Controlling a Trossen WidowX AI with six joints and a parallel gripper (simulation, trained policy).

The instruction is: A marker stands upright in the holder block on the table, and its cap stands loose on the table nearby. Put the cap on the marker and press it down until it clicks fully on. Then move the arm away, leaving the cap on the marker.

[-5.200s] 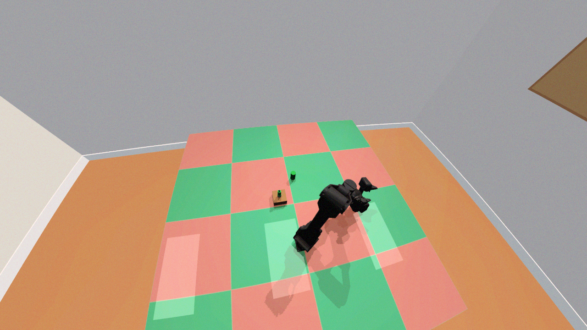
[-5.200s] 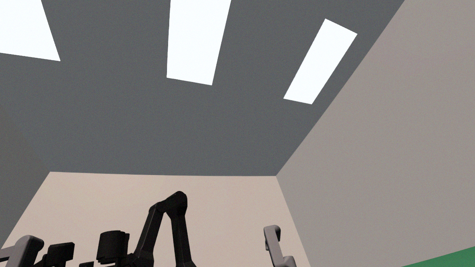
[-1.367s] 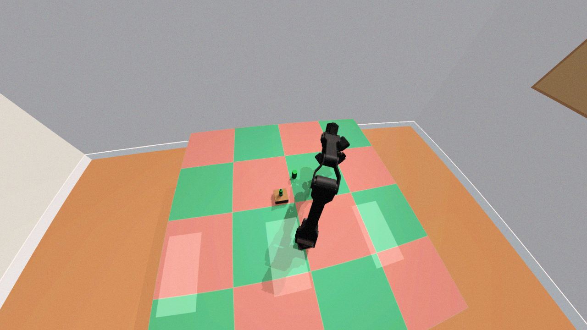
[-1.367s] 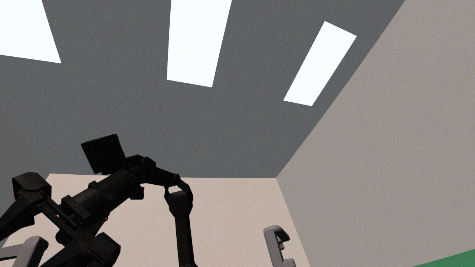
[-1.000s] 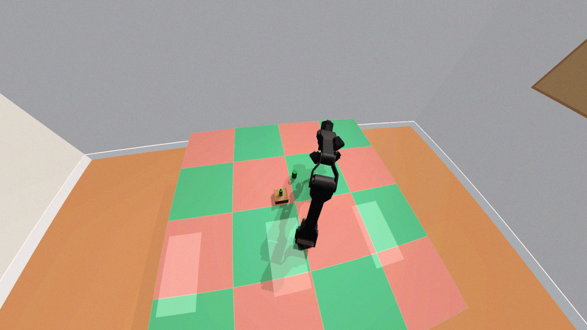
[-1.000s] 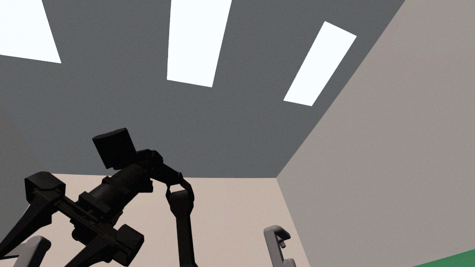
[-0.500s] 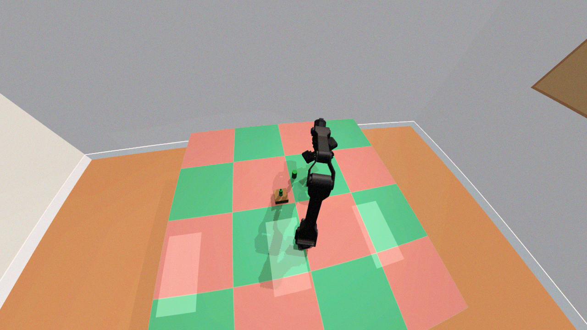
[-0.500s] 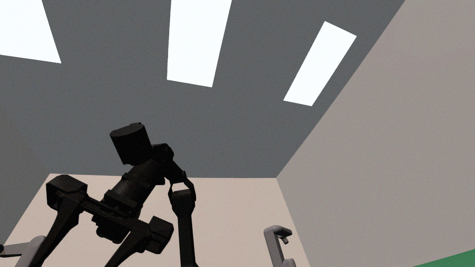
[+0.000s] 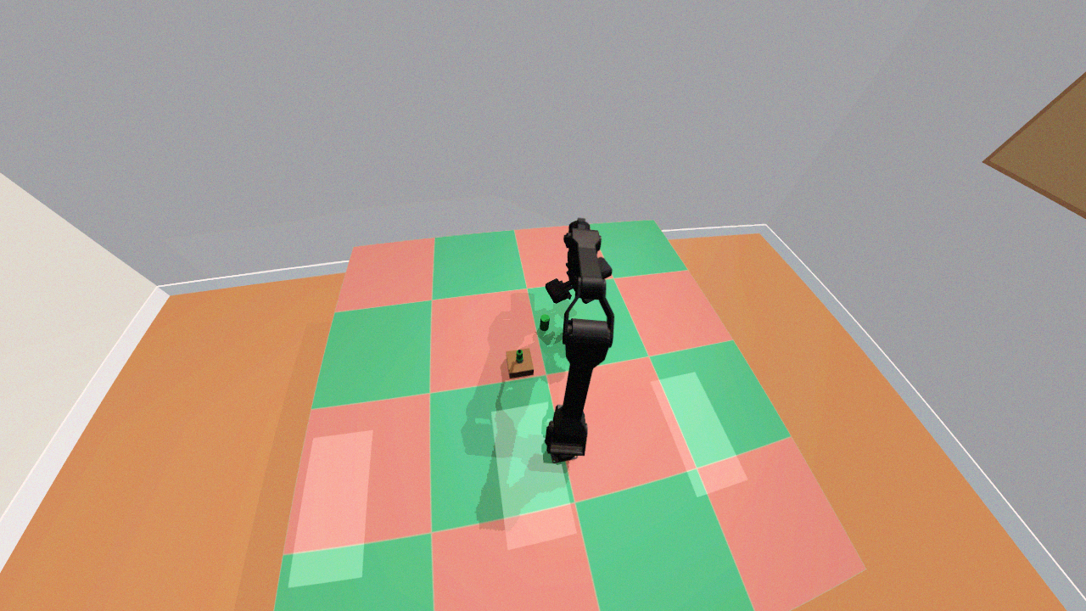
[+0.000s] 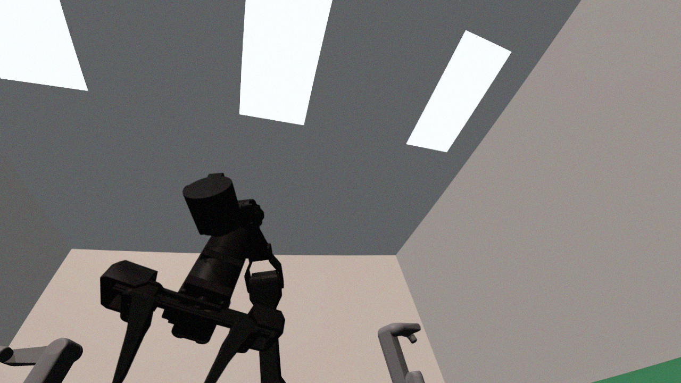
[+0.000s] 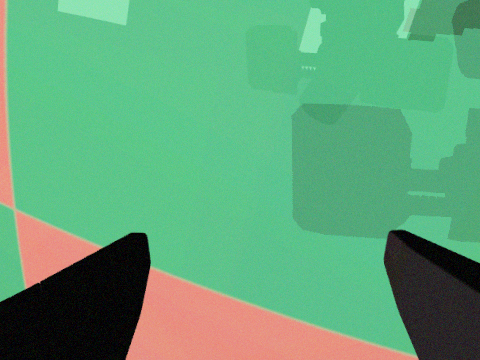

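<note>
Right now the green cap is 4 cm behind my gripper tip, 11 cm to the left of it and 7 cm below it. Also, from my gripper tip: green marker (16 cm behind, 21 cm to the left, 3 cm below); brown holder block (16 cm behind, 21 cm to the left, 8 cm below).
</note>
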